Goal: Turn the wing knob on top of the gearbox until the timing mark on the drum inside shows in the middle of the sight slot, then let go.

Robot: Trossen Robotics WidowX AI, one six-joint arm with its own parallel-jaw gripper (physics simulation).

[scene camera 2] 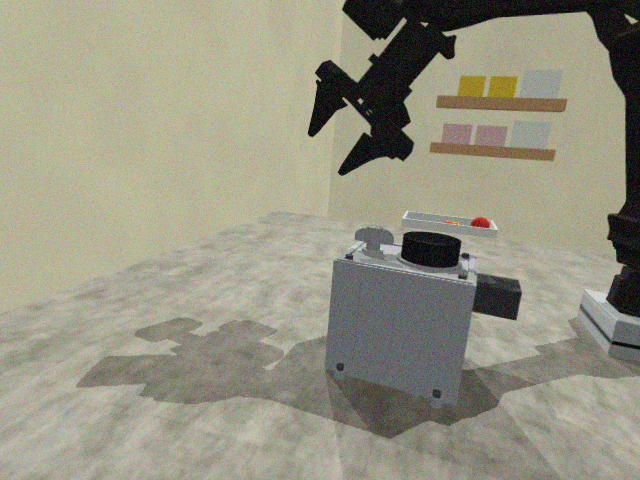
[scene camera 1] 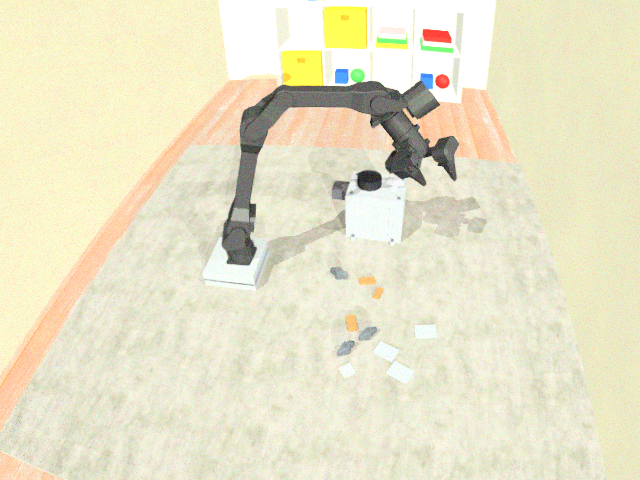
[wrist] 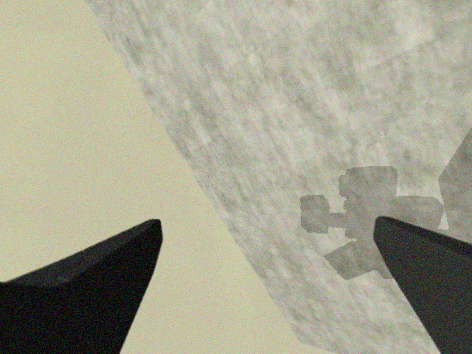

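Seen in the pictures: gripper, fingertip midpoint: (scene camera 2: 324, 154) (scene camera 1: 440, 182) (wrist: 267, 228); arm's base, origin of the base link: (scene camera 2: 638, 311) (scene camera 1: 241, 256).
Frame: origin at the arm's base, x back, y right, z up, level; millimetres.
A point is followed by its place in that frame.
The light grey gearbox (scene camera 1: 374, 217) @(y -164, x -312, z 33 mm) (scene camera 2: 398, 325) @(y -288, x -308, z 28 mm) stands upright on the mat. The grey wing knob (scene camera 2: 374, 236) @(y -236, x -354, z 110 mm) rises from its top beside a black round cap (scene camera 1: 369, 180) @(y -209, x -292, z 117 mm) (scene camera 2: 431, 249) @(y -261, x -287, z 111 mm). In scene camera 1 the knob cannot be made out clearly. A dark block (scene camera 1: 339, 190) @(y -209, x -212, z 76 mm) (scene camera 2: 497, 296) @(y -253, x -214, z 69 mm) sticks out of one side of the gearbox. My gripper (scene camera 1: 439, 181) @(y -115, x -466, z 195 mm) (scene camera 2: 325, 155) @(y -115, x -466, z 195 mm) (wrist: 267, 228) @(y -115, x -466, z 195 mm) is open and empty, tilted downward, above and to one side of the gearbox, apart from the knob. The sight slot and timing mark cannot be made out in these views.
The arm's white base (scene camera 1: 232, 273) @(y 62, x 3, z -2 mm) stands left of the gearbox in scene camera 1. Orange pieces (scene camera 1: 351, 322) @(y 125, x -300, z -41 mm), grey lumps (scene camera 1: 367, 333) @(y 165, x -342, z -21 mm) and pale tiles (scene camera 1: 399, 371) @(y 238, x -422, z -45 mm) lie on the mat (scene camera 1: 180, 361) @(y 310, x 54, z -48 mm). A white tray (scene camera 2: 439, 225) holding a red ball (scene camera 2: 480, 222) stands behind the gearbox.
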